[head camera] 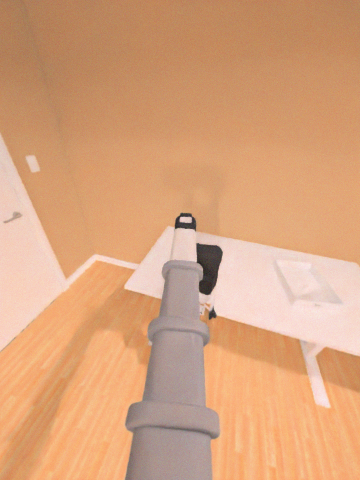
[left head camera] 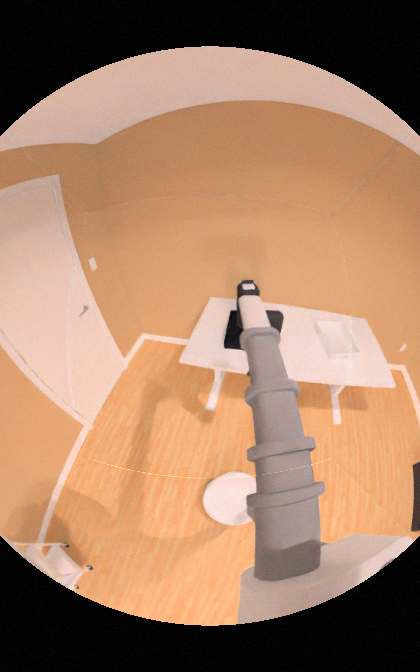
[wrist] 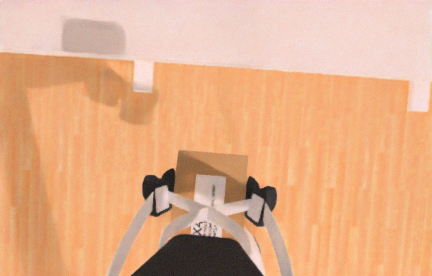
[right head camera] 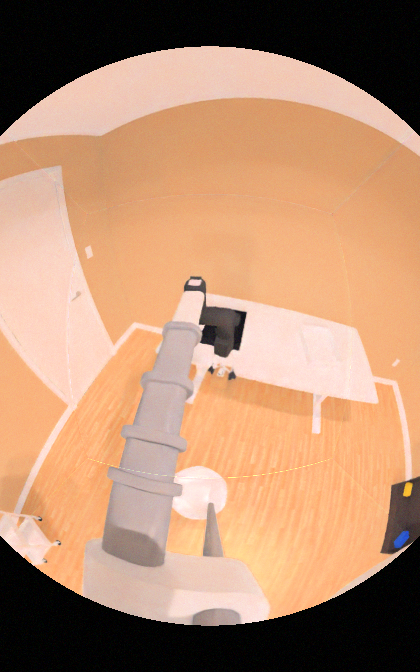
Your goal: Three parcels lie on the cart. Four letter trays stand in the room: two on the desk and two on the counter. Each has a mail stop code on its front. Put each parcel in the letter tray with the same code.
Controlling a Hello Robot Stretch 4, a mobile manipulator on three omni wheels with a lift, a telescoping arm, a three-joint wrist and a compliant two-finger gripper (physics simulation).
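Places are measured from the robot's base along level axes (x ahead, y left, z up), in centimetres.
Where they show: gripper, fingertip midpoint: (head camera: 200,314) (wrist: 210,187).
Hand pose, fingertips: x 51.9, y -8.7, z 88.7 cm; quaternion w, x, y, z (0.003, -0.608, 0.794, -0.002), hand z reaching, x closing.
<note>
After its pixels a point has its place.
My gripper (wrist: 210,187) @(x 51.9, y -8.7, z 88.7 cm) (right head camera: 221,373) (head camera: 207,311) is shut on a brown parcel (wrist: 186,167) @(x 54.6, y -7.2, z 91.9 cm), by the front edge of the white table. In the wrist view the parcel shows against the floor, short of the table edge. Its white label faces the camera; the code starts with X and is partly hidden by the gripper. A black letter tray (left head camera: 231,334) (right head camera: 241,332) stands on the left of the table, partly hidden by my arm and wrist. A white letter tray (head camera: 317,303) @(x 73.2, y -74.3, z 74.5 cm) (left head camera: 345,356) (right head camera: 320,345) stands farther right. Neither tray's code can be read. The other parcels cannot be made out.
The white table (head camera: 250,300) @(x 75.9, y -40.4, z 69.3 cm) (left head camera: 300,370) (right head camera: 280,360) (wrist: 280,35) @(x 71.3, y -23.7, z 69.3 cm) stands against the wall. A round white stool (left head camera: 225,499) (right head camera: 197,490) is nearer my base. A white wheeled thing (left head camera: 62,562) is at lower left. A dark surface (right head camera: 395,515) with yellow and blue items is at right.
</note>
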